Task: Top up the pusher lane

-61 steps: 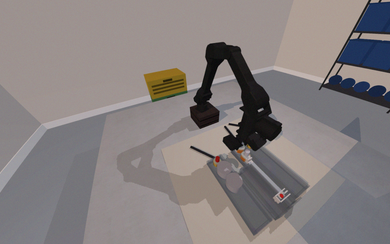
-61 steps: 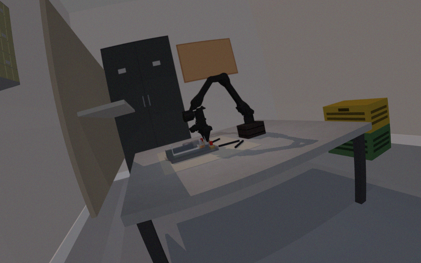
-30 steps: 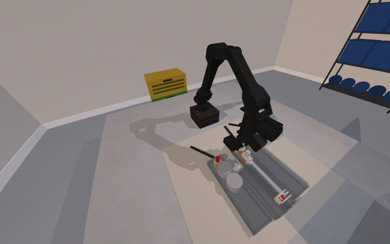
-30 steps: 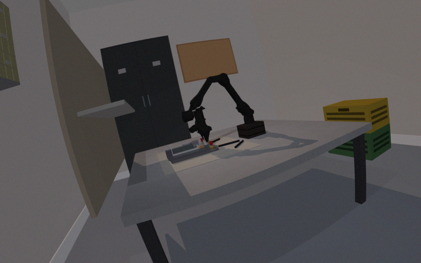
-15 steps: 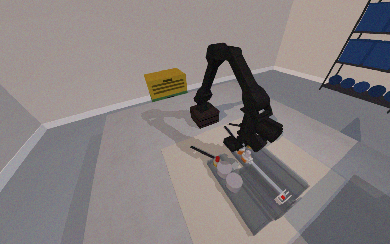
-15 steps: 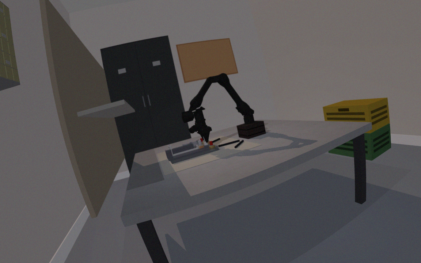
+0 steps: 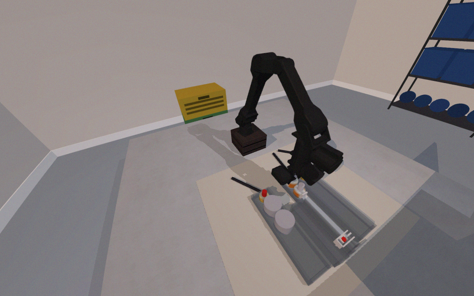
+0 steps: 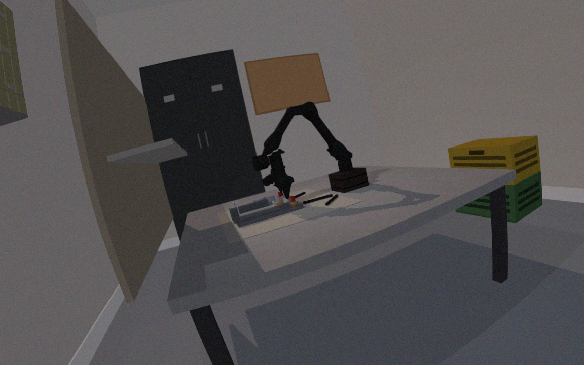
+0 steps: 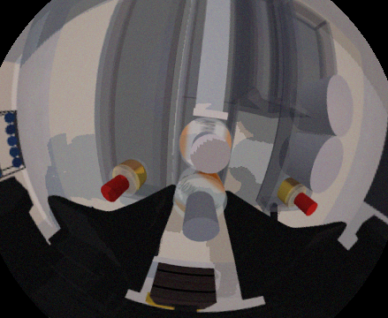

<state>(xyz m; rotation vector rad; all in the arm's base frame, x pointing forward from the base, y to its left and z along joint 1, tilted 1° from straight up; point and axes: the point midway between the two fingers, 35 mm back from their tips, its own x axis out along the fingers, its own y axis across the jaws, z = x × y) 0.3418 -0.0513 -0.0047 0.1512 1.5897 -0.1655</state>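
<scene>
Now: gripper tip 14 cm short of the rack, 5 cm to the left of it and 2 cm above it. The rest, counted from my gripper tip: red mark 22 cm ahead, 8 cm to the right, 3 cm above.
</scene>
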